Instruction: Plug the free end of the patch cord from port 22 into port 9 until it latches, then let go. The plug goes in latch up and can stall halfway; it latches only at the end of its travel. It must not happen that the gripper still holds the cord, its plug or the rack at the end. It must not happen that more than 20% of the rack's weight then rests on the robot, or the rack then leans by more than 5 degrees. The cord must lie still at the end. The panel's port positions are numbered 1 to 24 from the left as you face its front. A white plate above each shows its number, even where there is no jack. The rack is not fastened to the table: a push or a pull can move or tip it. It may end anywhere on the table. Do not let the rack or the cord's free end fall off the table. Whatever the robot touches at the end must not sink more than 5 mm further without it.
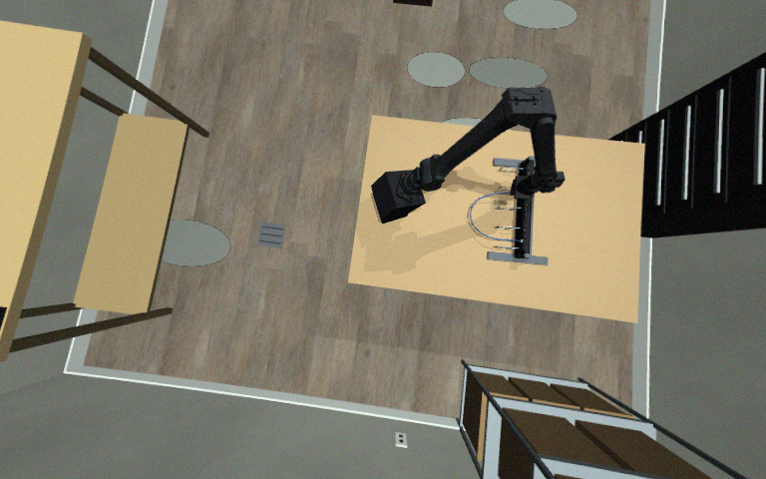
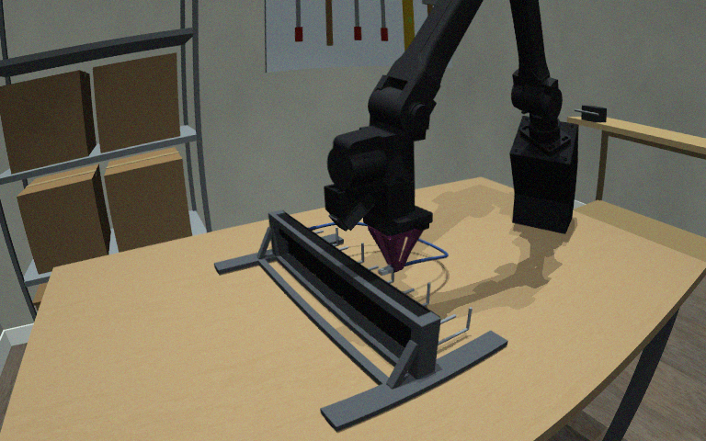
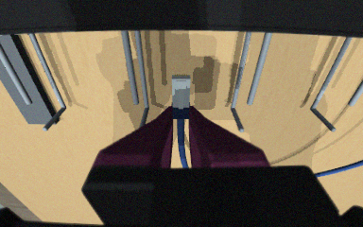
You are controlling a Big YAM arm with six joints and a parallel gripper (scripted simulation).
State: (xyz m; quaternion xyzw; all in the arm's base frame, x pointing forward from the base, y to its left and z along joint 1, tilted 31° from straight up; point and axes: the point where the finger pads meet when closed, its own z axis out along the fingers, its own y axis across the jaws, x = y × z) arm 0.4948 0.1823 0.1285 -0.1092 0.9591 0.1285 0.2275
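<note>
Now: the grey plug 20 mm ahead of my hand and 10 mm to the left of it.
</note>
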